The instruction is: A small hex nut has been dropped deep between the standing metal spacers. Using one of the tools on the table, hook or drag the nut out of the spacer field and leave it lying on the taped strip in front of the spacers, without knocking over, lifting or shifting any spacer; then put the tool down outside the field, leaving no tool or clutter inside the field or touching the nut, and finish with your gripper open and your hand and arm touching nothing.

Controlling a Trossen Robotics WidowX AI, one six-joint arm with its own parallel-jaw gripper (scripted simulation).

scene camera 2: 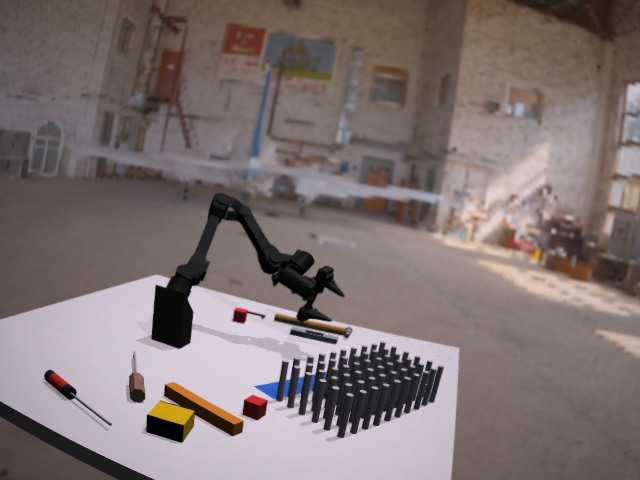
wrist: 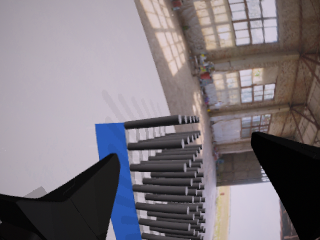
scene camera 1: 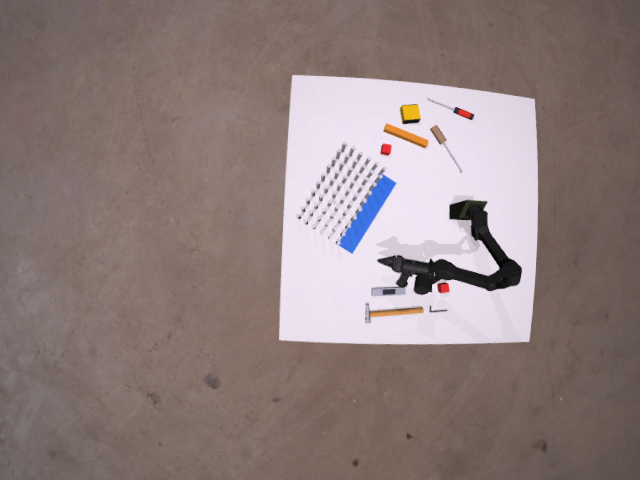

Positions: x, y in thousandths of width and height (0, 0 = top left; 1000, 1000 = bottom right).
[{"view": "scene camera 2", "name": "my gripper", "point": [527, 643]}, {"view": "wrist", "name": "my gripper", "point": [583, 627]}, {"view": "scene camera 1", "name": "blue taped strip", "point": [554, 489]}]
